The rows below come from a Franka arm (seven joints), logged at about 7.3 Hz.
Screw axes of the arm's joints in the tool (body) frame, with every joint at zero. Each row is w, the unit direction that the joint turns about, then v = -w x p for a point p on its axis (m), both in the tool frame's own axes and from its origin. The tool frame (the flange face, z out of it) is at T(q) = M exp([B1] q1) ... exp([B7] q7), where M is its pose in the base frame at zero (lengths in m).
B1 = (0, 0, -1, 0.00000, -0.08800, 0.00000)
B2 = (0, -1, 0, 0.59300, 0.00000, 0.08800)
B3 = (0, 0, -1, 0.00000, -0.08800, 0.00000)
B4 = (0, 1, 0, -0.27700, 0.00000, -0.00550)
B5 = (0, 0, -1, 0.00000, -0.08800, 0.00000)
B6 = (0, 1, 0, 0.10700, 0.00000, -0.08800)
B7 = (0, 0, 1, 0.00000, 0.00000, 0.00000)
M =
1 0 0 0.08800
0 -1 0 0.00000
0 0 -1 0.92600
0 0 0 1
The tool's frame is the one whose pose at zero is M.
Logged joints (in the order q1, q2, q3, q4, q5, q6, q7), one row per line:
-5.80 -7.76 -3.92 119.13 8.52 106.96 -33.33
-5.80 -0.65 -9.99 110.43 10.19 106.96 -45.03
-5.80 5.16 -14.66 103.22 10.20 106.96 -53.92
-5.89 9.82 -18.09 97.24 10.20 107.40 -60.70
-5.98 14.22 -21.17 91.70 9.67 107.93 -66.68
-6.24 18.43 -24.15 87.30 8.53 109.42 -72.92
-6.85 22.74 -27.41 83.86 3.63 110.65 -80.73
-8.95 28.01 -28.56 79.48 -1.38 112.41 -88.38
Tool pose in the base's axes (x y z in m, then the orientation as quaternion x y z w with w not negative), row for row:
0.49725 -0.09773 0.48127 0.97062 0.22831 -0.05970 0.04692
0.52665 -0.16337 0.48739 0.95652 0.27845 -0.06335 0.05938
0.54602 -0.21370 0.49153 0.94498 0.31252 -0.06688 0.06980
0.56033 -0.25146 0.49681 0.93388 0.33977 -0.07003 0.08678
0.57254 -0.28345 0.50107 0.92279 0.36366 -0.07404 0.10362
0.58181 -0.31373 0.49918 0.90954 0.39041 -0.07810 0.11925
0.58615 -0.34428 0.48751 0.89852 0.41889 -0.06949 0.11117
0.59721 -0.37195 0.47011 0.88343 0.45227 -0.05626 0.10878
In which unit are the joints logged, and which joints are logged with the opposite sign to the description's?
The joints are logged in degrees. Opposite sign: q4, q5.
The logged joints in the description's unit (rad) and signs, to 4 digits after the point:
-0.1012 -0.1354 -0.0684 -2.0792 -0.1487 1.8668 -0.5817
-0.1012 -0.0113 -0.1744 -1.9274 -0.1778 1.8668 -0.7859
-0.1012 0.0901 -0.2559 -1.8015 -0.1780 1.8668 -0.9411
-0.1028 0.1714 -0.3157 -1.6972 -0.1780 1.8745 -1.0594
-0.1044 0.2482 -0.3695 -1.6005 -0.1688 1.8837 -1.1638
-0.1089 0.3217 -0.4215 -1.5237 -0.1489 1.9097 -1.2727
-0.1196 0.3969 -0.4784 -1.4636 -0.0634 1.9312 -1.4090
-0.1562 0.4889 -0.4985 -1.3872 0.0241 1.9619 -1.5425

